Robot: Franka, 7 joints.
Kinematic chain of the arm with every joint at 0, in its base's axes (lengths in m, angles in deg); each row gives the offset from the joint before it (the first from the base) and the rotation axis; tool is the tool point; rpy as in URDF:
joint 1: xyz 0 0 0.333 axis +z
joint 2: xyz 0 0 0 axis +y
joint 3: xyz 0 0 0.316 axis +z
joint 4: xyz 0.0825 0 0 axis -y
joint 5: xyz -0.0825 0 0.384 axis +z
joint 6: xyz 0 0 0 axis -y
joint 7: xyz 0.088 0 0 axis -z
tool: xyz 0 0 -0.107 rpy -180 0 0
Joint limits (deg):
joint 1: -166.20..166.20
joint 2: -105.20..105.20
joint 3: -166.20..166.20
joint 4: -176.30..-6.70
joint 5: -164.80..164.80
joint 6: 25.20..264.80
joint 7: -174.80..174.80
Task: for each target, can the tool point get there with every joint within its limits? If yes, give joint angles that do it. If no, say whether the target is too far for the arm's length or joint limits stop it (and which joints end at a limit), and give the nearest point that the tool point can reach.
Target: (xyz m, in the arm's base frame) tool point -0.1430 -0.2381 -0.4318
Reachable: no: joint limits stop it (at a limit: joint 2) | nearest point -0.1433 -0.2387 -0.3607 | short by 0.071 m
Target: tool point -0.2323 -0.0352 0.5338
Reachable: yes | joints -137.94 -77.34 -18.11 -160.70 -38.60 106.15 42.97
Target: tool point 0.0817 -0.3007 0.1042
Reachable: yes | joints -97.26 17.25 19.88 -157.40 -129.20 138.11 -141.93
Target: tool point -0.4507 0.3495 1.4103
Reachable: no: too far | nearest point -0.3172 0.2460 1.0912 | short by 0.361 m
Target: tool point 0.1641 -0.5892 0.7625
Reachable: yes | joints -47.91 60.08 -85.24 -29.18 116.00 218.15 108.55
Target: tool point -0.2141 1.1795 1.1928
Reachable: no: too far | nearest point -0.1245 0.6859 0.8330 | short by 0.617 m
